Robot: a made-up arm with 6 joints.
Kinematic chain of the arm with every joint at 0, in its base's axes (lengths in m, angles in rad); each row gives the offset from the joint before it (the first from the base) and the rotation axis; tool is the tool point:
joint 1: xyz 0 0 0.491 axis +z
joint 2: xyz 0 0 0 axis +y
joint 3: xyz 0 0 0.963 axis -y
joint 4: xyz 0 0 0 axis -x
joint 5: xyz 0.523 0 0 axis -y
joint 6: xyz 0 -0.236 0 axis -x
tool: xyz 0 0 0
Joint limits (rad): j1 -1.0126..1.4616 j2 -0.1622..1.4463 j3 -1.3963..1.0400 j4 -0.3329..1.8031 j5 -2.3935..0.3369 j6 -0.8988..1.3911
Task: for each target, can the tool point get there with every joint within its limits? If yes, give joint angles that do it. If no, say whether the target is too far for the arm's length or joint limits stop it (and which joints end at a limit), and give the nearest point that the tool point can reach.
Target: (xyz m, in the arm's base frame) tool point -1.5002 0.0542 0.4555
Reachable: no: joint limits stop it (at a limit: joint 1, joint 2, joint 3, joint 4) | nearest point -0.2186 -0.0710 0.9222 | short by 1.370 m
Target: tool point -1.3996 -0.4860 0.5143
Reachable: no: joint limits stop it (at a limit: joint 2, joint 3, joint 4) | nearest point -0.2171 -0.0754 0.9222 | short by 1.317 m
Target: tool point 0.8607 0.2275 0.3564
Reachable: yes | joints 0.4408 1.1242 -0.7519 0.8171 -1.8289 -0.4618
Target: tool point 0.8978 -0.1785 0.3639
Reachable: yes | joints 0.0633 1.1466 -0.4543 0.0967 0.1003 0.4035
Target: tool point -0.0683 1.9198 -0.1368
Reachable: no: too far | nearest point 0.0990 1.4012 0.2563 | short by 0.672 m
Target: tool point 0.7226 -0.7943 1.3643
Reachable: yes | joints -0.6157 0.5802 0.6189 0.2037 -0.3151 0.4458
